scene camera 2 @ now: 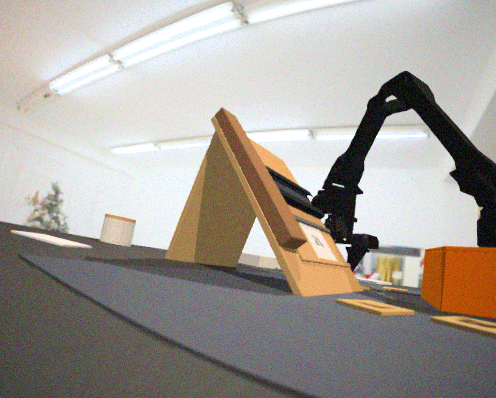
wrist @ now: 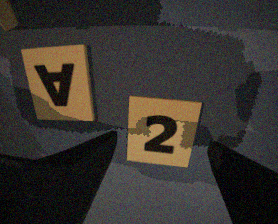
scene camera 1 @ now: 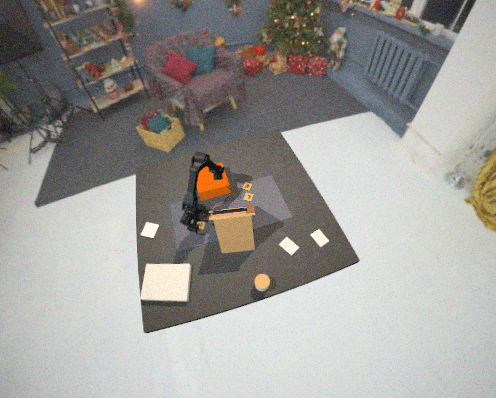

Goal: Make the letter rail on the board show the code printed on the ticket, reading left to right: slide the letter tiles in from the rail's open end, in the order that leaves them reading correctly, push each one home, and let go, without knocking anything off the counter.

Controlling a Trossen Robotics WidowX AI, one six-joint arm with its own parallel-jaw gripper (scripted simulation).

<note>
My gripper (scene camera 2: 335, 275) is open and holds nothing. I also see a small cylinder (scene camera 2: 117, 230) and a tan slanted wooden board (scene camera 2: 238, 180).
My gripper is seen too in the wrist view (wrist: 162, 141). The tan slanted wooden board shows as well in scene camera 1 (scene camera 1: 234, 228). The wrist view does not show the small cylinder: it is out of frame.
</note>
